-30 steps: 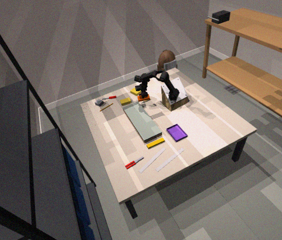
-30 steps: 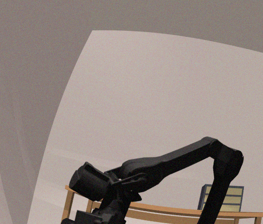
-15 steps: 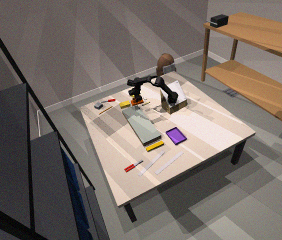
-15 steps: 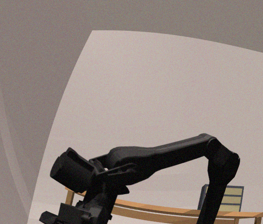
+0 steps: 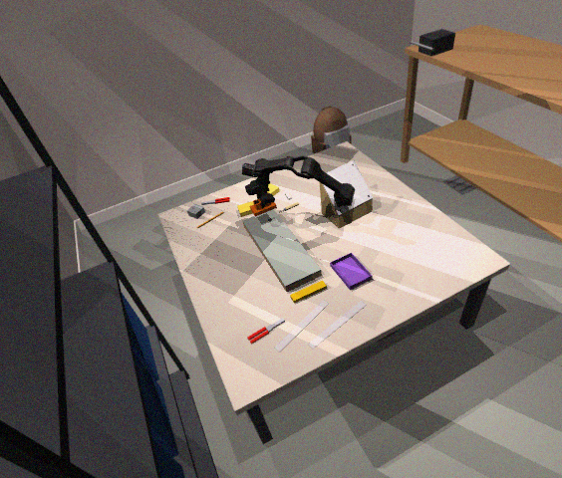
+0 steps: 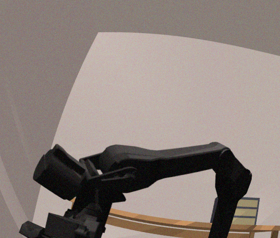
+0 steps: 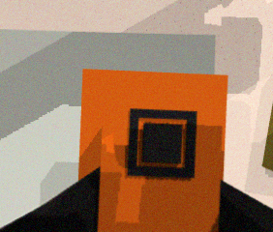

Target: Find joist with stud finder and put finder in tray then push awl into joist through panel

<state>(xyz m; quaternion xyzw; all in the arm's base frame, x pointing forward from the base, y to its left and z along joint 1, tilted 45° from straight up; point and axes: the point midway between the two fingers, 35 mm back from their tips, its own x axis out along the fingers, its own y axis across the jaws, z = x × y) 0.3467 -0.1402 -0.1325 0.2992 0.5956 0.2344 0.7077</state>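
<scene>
My gripper tip is 20 mm short of the yellow block, 520 mm to the right of it and 130 mm above it. The rest, counted from my gripper tip: orange stud finder: 10 mm ahead, 20 mm above; then awl: 160 mm behind, 50 mm to the right, 130 mm below; then pencil: 240 mm ahead, 220 mm to the right, 130 mm below.
</scene>
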